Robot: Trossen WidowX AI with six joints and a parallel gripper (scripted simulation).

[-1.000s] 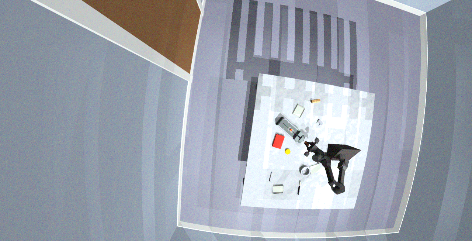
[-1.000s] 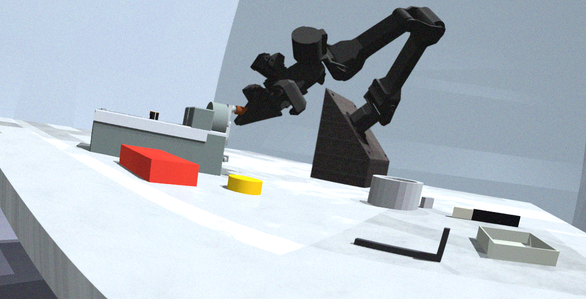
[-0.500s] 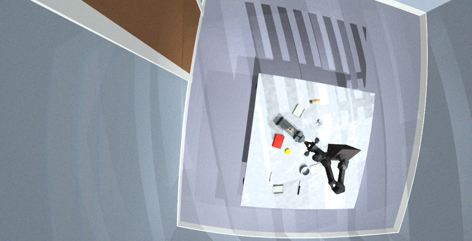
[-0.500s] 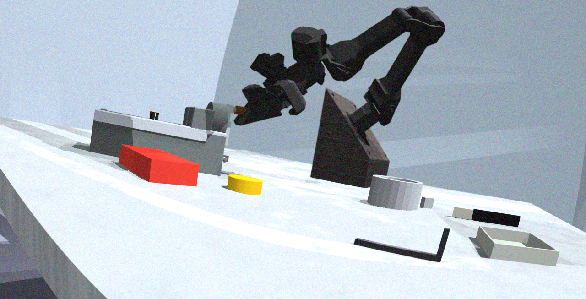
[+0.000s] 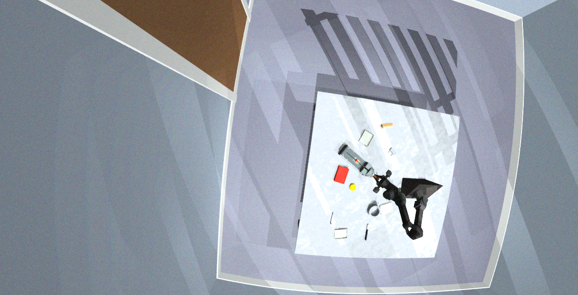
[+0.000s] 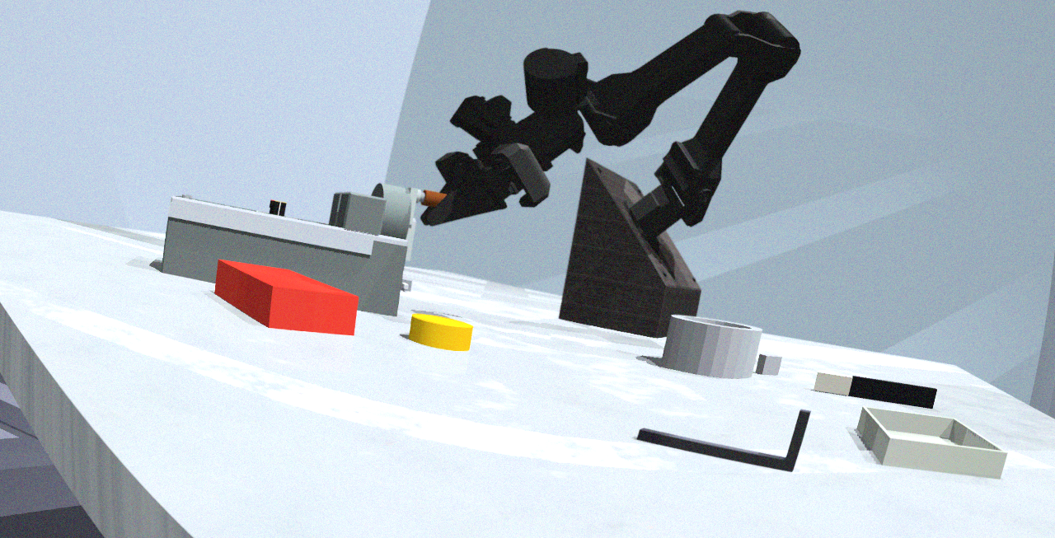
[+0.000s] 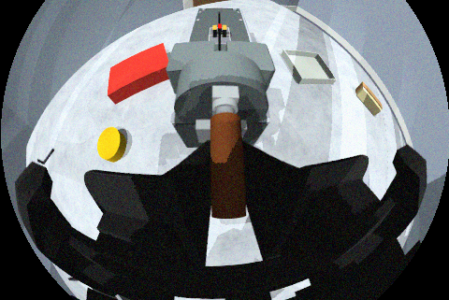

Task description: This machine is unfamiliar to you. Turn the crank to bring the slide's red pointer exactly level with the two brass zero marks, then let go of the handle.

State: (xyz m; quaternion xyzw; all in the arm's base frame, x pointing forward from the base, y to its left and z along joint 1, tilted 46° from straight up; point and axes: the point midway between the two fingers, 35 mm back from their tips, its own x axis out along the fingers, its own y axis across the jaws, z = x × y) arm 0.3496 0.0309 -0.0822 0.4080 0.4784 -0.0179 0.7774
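Now: the brown handle 2 cm behind my gripper tip, 2 cm above it and 1 cm to the left of it. The rest, counted from my gripper tip: yellow disc: 14 cm to the left, 10 cm ahead, 9 cm below; red pointer: 15 cm ahead, 8 cm to the right, 1 cm below; black L-shaped bar: 43 cm to the left, 19 cm ahead, 8 cm below.
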